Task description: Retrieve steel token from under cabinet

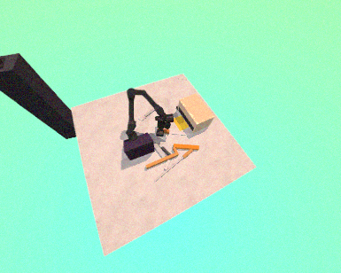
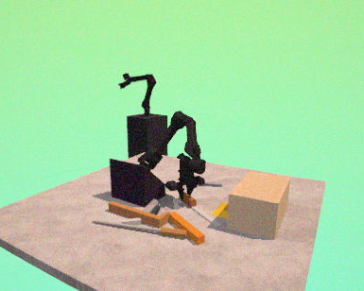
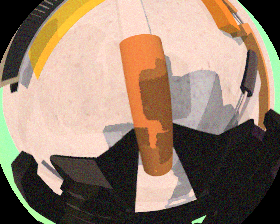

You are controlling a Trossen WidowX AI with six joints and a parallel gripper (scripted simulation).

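Right now the dark-handled tool is 170 mm to the right of my gripper tip and 30 mm behind it. Also, from my gripper tip: orange bar 210 mm to the right, 170 mm ahead.
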